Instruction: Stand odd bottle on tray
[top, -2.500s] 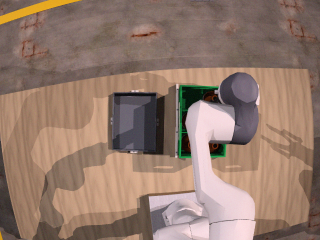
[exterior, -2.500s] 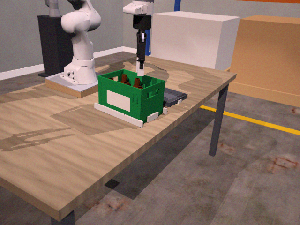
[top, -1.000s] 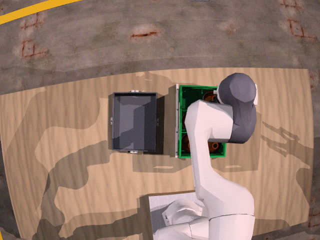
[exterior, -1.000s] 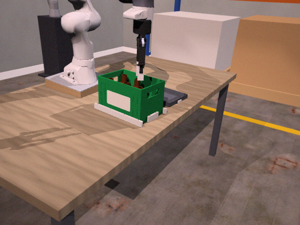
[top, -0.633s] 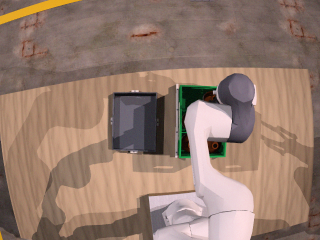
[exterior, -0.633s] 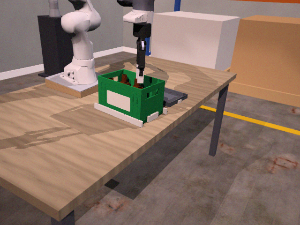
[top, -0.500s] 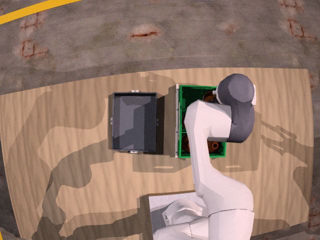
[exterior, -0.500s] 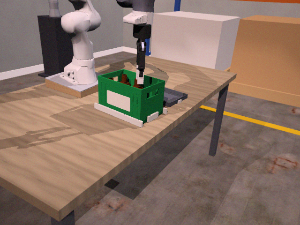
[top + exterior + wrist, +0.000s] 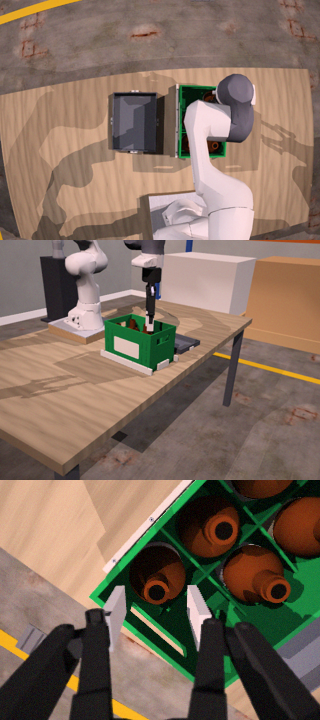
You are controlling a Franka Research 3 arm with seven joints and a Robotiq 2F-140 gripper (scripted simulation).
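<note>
Now: hand 130 mm above the brown bottle. Also, from my hand: dark grey tray 50 mm behind, 330 mm to the left, 200 mm below; green crate 80 mm behind, 60 mm to the left, 130 mm below.
</note>
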